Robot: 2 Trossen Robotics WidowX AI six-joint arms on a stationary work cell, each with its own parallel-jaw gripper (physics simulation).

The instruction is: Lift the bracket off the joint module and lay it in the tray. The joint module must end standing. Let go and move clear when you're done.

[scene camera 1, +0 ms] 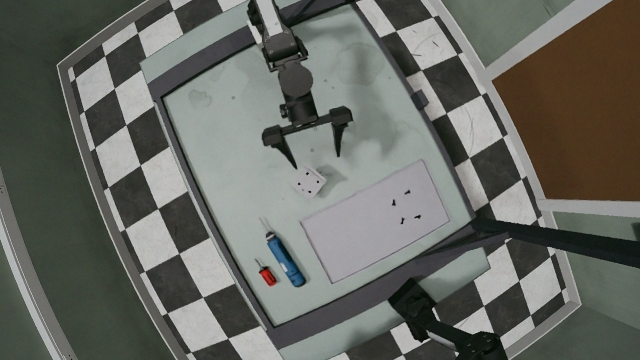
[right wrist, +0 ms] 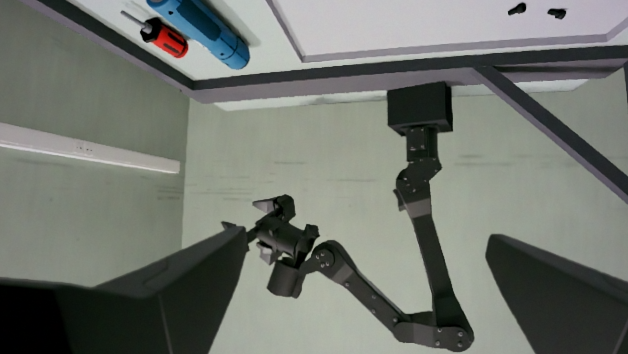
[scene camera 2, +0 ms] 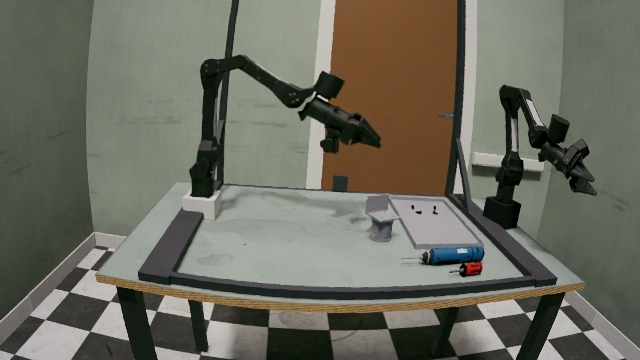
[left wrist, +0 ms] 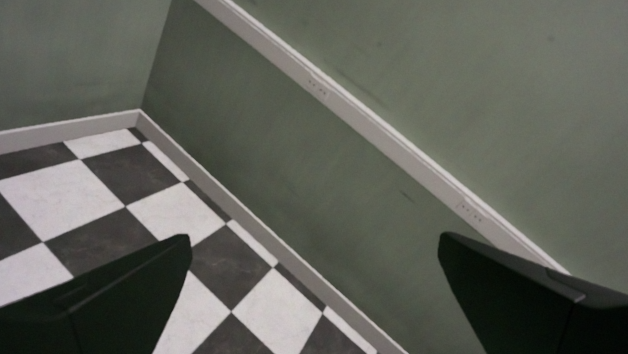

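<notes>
A light grey bracket (scene camera 1: 309, 183) (scene camera 2: 378, 204) sits on top of the grey joint module (scene camera 2: 381, 231), which stands upright on the table; in scene camera 1 the bracket covers most of the module. The flat light grey tray (scene camera 1: 350, 240) (scene camera 2: 425, 230) (right wrist: 400, 30) lies beside them. My right gripper (scene camera 1: 318, 163) (scene camera 2: 378, 142) (right wrist: 365, 241) is open and empty, high above the table near the bracket. My left gripper (scene camera 2: 595, 186) (left wrist: 317, 245) is open and empty, out past the table's right edge in scene camera 2.
Several small black screws (scene camera 1: 402, 220) (scene camera 2: 435, 210) (right wrist: 556, 13) lie in the tray. A blue electric screwdriver (scene camera 1: 286, 260) (scene camera 2: 456, 255) (right wrist: 205, 32) and a red screwdriver (scene camera 1: 267, 276) (scene camera 2: 471, 269) (right wrist: 170, 41) lie beside it. A dark frame (scene camera 2: 350, 292) borders the table.
</notes>
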